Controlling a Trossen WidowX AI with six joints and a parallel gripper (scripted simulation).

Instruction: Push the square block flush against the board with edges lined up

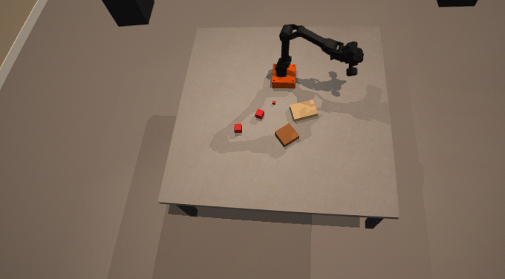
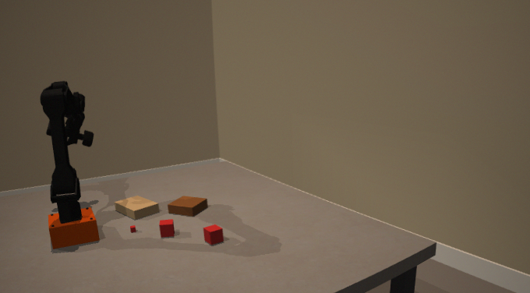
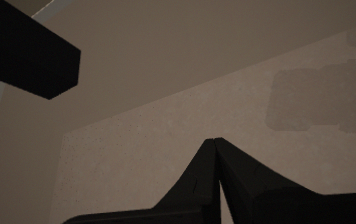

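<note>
Right now my gripper tip is 33 cm to the left of the board, 21 cm above it and 19 cm short of it. The rest, counted from my gripper tip: square block: 43 cm to the right, 35 cm ahead, 21 cm below; then red cube: 51 cm to the right, 22 cm below, 13 cm ahead.
</note>
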